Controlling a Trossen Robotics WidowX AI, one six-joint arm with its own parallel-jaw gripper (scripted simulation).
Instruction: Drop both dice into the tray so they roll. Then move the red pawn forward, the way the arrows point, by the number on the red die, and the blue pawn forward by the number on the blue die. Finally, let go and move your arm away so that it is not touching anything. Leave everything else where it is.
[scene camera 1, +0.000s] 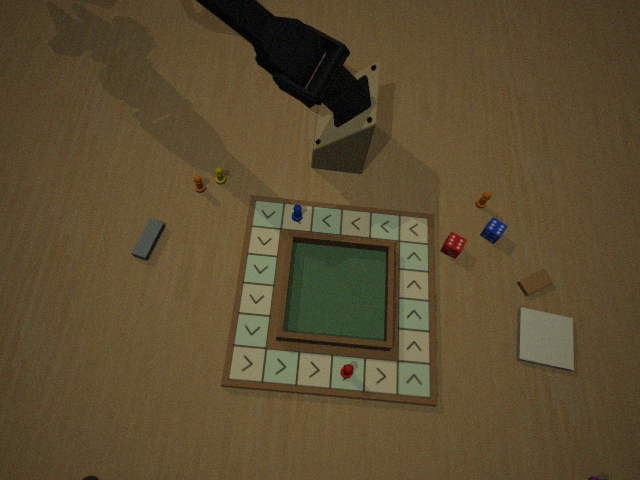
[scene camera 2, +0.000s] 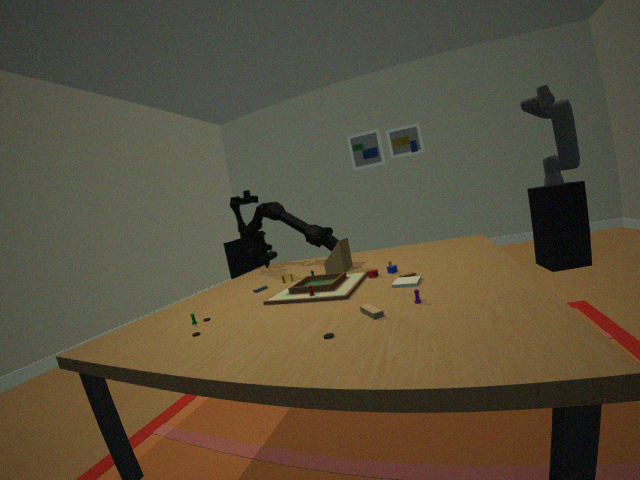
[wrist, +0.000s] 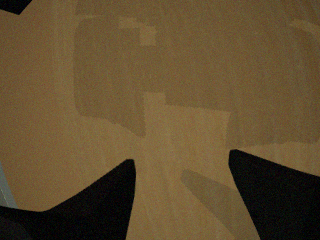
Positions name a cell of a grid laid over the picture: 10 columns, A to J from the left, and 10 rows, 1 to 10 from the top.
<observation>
My gripper (wrist: F7) is open and holds nothing. I also see a white tile (scene camera 1: I8) and a grey block (scene camera 1: C5).
The wrist view misses the white tile: it is out of frame. The wrist view does not show the grey block: it is out of frame.
</observation>
